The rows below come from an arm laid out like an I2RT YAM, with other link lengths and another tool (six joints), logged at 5 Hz.
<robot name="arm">
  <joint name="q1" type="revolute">
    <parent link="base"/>
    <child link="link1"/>
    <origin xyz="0 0 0.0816" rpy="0 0 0"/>
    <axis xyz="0 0 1"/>
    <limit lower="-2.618" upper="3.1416"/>
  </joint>
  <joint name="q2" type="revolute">
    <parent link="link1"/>
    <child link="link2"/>
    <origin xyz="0.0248 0.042 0.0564" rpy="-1.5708 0 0"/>
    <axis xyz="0 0 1"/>
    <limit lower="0" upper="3.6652"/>
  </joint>
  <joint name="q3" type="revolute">
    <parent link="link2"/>
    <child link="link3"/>
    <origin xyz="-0.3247 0 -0.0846" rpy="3.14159 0 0"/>
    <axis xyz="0 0 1"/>
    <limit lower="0" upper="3.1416"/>
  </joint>
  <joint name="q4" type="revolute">
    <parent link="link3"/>
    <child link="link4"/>
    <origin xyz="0.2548 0.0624 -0.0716" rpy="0 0 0"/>
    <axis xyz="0 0 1"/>
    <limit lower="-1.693" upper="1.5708"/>
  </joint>
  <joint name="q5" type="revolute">
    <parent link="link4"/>
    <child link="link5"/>
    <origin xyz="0.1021 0.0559 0.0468" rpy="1.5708 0 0"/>
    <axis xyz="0 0 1"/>
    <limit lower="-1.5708" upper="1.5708"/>
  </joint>
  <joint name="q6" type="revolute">
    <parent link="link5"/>
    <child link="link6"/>
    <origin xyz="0.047 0 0.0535" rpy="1.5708 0 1.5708"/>
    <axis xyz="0 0 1"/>
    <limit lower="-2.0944" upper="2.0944"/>
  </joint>
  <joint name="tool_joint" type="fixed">
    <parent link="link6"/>
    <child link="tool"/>
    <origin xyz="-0.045 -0.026 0.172" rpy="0.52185 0 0.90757"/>
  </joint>
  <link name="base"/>
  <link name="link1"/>
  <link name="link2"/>
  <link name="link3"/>
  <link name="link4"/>
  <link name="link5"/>
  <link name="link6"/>
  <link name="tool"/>
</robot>
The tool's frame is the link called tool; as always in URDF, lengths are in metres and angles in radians.
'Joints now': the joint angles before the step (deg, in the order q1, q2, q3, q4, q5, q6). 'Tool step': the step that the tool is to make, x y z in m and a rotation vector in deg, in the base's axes. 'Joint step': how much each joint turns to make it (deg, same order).
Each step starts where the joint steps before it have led.
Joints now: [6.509, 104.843, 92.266, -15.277, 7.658, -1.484]
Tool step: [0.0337, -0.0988, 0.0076, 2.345, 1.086, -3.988]
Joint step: [-10.608, 6.850, 12.061, -6.171, -6.950, -1.059]
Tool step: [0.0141, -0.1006, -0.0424, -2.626, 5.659, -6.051]
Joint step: [-7.927, 7.827, 9.042, -6.396, 0.173, -3.868]
